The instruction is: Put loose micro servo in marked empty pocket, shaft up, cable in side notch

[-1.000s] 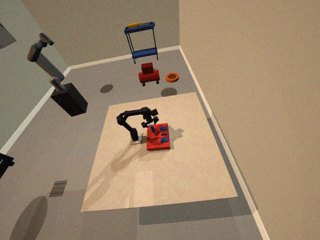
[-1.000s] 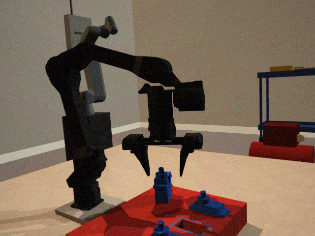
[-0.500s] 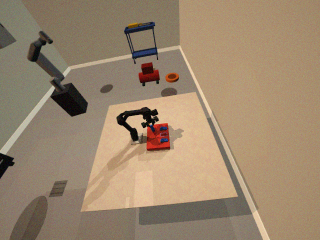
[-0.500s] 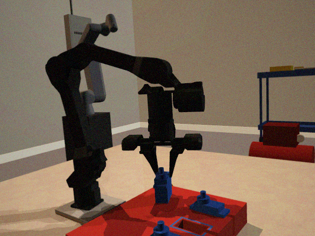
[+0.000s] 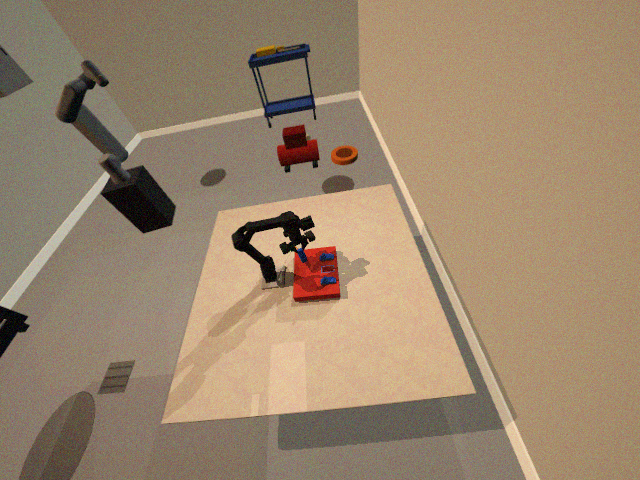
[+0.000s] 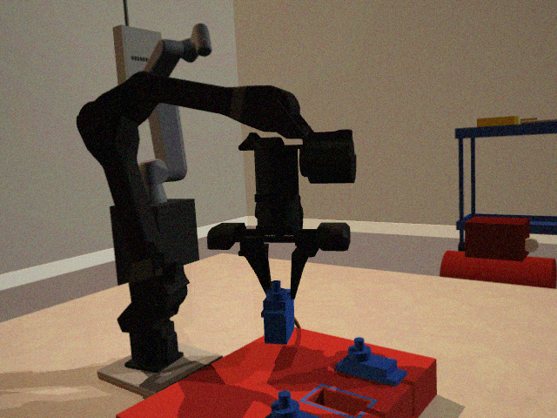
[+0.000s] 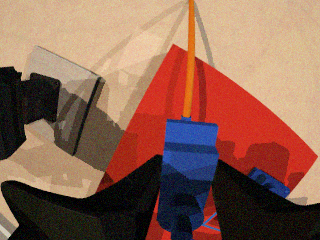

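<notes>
Now: gripper tip 90 mm to the left of the red deck, 90 mm above it and 10 mm short of it.
</notes>
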